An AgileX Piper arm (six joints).
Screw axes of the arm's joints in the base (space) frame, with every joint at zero. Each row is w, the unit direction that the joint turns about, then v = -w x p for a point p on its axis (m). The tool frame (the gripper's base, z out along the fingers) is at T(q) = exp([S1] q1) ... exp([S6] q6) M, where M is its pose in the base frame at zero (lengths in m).
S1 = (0, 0, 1, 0.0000, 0.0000, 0.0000)
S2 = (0, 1, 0, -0.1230, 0.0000, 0.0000)
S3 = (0, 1, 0, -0.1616, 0.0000, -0.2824)
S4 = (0.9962, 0, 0.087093, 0.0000, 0.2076, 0.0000)
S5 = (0, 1, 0, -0.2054, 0.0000, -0.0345)
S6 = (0.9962, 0, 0.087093, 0.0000, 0.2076, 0.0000)
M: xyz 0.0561 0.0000 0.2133 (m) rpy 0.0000 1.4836 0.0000 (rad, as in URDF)
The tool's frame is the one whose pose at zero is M.
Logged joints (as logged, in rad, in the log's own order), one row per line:
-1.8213, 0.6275, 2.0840, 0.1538, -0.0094, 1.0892
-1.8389, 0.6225, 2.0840, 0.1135, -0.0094, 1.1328
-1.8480, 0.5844, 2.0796, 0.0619, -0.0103, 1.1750
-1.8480, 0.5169, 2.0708, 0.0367, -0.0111, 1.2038
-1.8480, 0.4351, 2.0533, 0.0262, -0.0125, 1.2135
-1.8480, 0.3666, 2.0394, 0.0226, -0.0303, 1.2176
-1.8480, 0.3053, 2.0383, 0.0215, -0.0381, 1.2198
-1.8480, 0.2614, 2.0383, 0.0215, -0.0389, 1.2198
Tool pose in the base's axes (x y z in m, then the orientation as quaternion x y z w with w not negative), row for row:
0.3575, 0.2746, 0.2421, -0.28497, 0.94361, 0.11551, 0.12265
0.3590, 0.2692, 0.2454, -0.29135, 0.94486, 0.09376, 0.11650
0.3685, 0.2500, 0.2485, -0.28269, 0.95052, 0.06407, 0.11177
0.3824, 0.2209, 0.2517, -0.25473, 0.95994, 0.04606, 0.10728
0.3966, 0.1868, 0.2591, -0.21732, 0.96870, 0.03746, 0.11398
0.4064, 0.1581, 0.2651, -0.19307, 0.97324, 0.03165, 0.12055
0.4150, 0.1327, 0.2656, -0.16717, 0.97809, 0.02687, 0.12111
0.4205, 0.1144, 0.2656, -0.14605, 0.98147, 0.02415, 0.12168
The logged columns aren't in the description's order. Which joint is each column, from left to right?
Columns, left to right: q3, q1, q2, q4, q6, q5.
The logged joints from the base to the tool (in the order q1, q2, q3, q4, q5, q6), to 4 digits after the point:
0.6275, 2.0840, -1.8213, 0.1538, 1.0892, -0.0094
0.6225, 2.0840, -1.8389, 0.1135, 1.1328, -0.0094
0.5844, 2.0796, -1.8480, 0.0619, 1.1750, -0.0103
0.5169, 2.0708, -1.8480, 0.0367, 1.2038, -0.0111
0.4351, 2.0533, -1.8480, 0.0262, 1.2135, -0.0125
0.3666, 2.0394, -1.8480, 0.0226, 1.2176, -0.0303
0.3053, 2.0383, -1.8480, 0.0215, 1.2198, -0.0381
0.2614, 2.0383, -1.8480, 0.0215, 1.2198, -0.0389

